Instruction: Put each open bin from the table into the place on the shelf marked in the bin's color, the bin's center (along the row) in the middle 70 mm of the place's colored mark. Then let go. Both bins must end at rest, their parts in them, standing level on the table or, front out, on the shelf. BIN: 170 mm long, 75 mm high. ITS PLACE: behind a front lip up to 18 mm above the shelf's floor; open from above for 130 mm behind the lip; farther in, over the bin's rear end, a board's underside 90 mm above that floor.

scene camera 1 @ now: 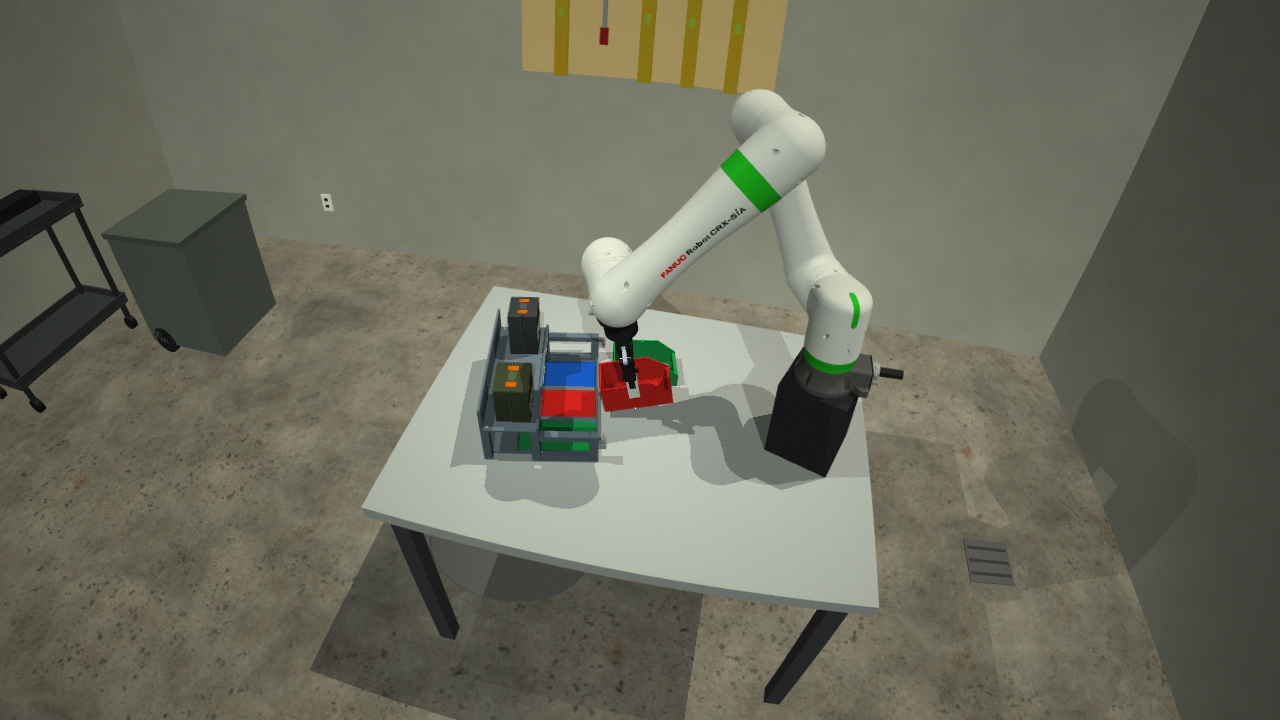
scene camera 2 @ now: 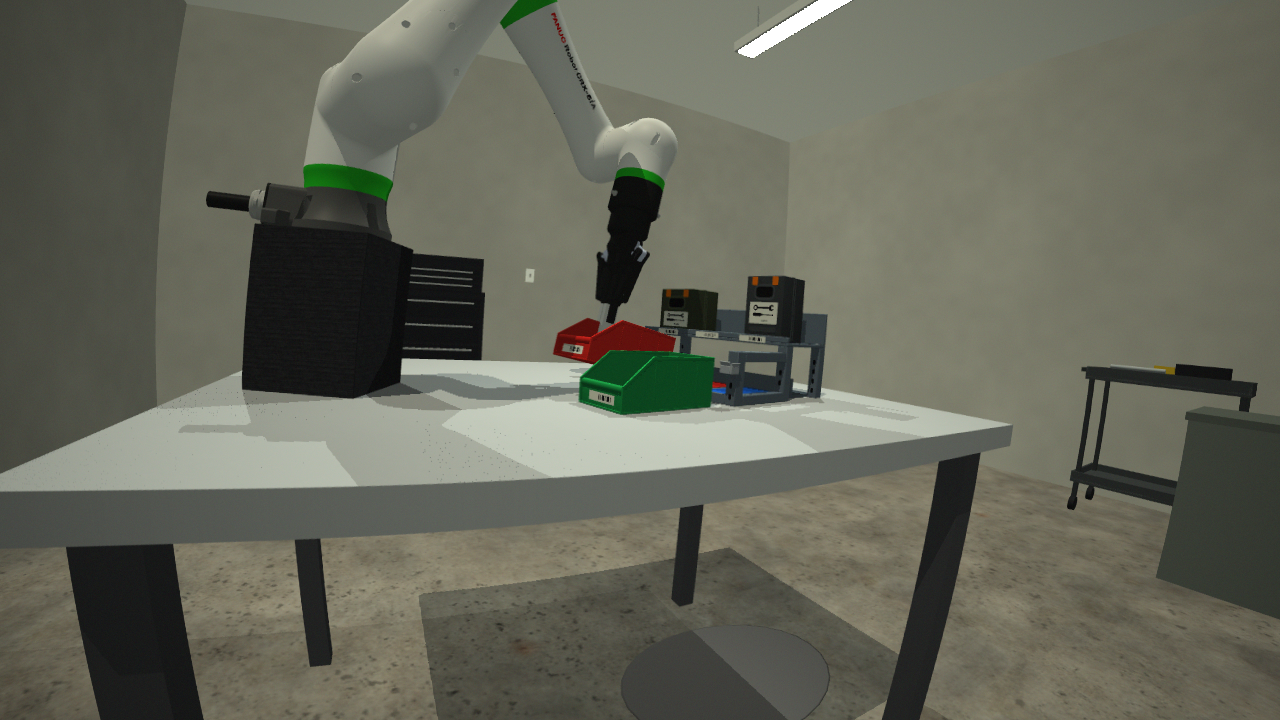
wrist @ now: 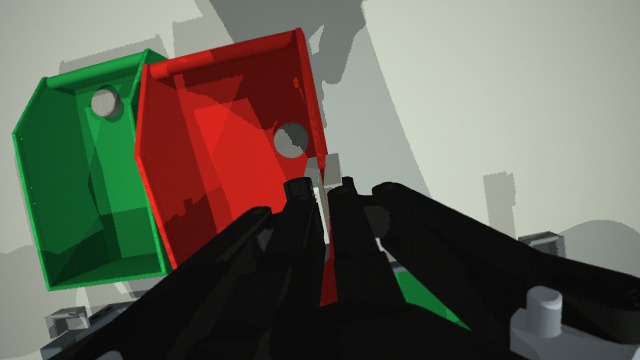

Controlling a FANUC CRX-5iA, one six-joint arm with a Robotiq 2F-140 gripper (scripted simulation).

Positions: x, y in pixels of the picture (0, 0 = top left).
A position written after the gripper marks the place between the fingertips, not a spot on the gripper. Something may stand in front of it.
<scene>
gripper: scene camera 1 634, 395; scene camera 2 601, 341; wrist 327, 176
red bin: scene camera 1; scene camera 2 625, 336; wrist
green bin: scene camera 1 654, 349; scene camera 2; wrist
same spot on red bin: [wrist: 204, 147] = [scene camera 1: 646, 381]
same spot on green bin: [wrist: 92, 225] = [scene camera 2: 693, 398]
</scene>
